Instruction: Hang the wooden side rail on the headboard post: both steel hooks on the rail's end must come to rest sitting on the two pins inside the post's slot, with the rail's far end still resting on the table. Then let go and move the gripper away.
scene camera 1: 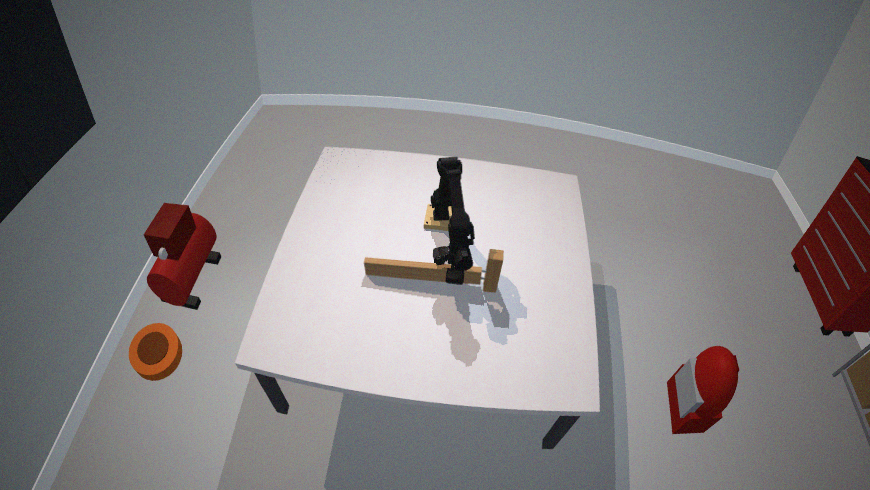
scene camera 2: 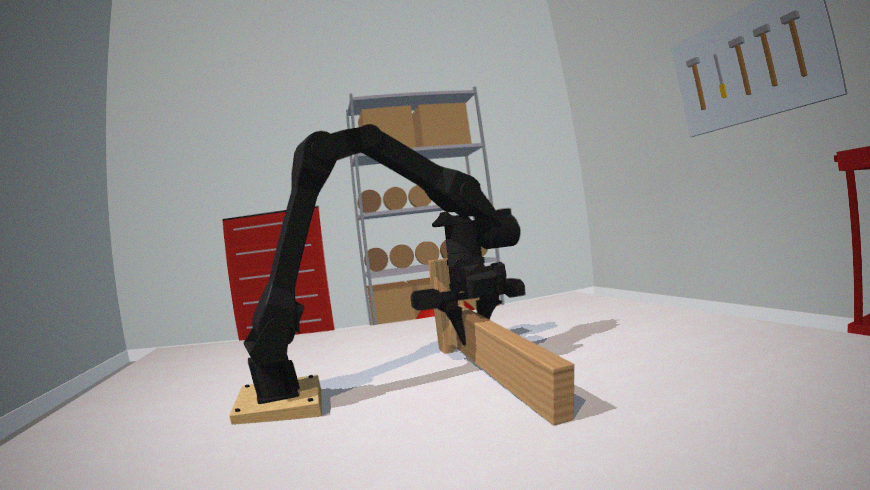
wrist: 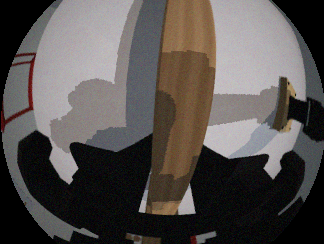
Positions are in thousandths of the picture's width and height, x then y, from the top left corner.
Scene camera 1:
wooden side rail: 461,550
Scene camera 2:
gripper: 543,701
wooden side rail: 626,779
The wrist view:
gripper: 526,564
wooden side rail: 576,264
